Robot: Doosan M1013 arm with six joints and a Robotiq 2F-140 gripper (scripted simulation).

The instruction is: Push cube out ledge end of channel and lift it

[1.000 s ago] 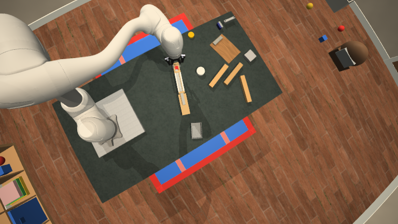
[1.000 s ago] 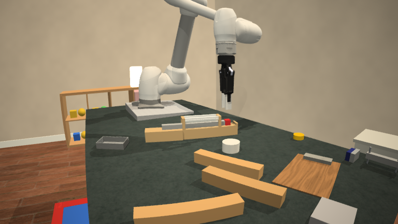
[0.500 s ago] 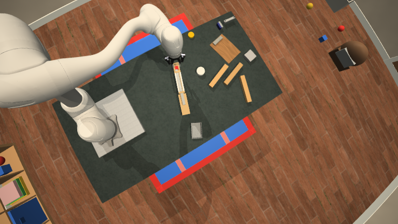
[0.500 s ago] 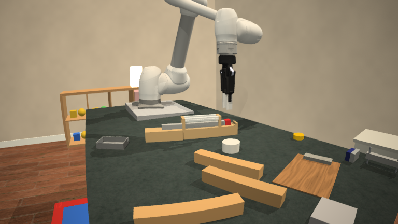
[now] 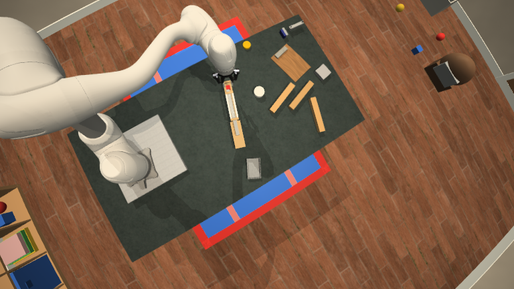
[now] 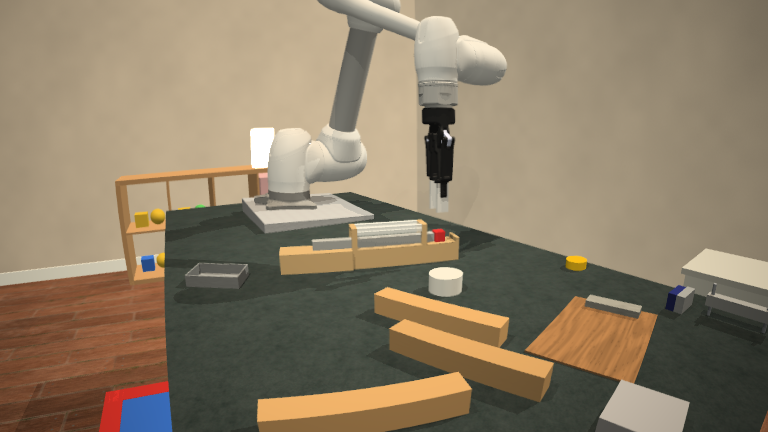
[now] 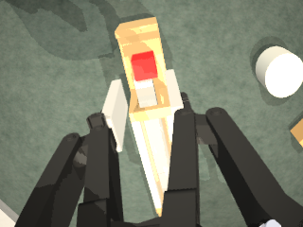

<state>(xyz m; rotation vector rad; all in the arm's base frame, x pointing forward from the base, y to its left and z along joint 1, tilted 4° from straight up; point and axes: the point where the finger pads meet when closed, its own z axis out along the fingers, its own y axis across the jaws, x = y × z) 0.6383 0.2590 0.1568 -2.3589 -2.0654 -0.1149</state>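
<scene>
The red cube is 90 mm below my hand. From my hand the other things lie so: wooden channel 120 mm to the right, 90 mm below, 20 mm behind; white disc 170 mm ahead, 130 mm below, 70 mm to the right; yellow disc 260 mm to the left, 210 mm ahead, 140 mm below.
</scene>
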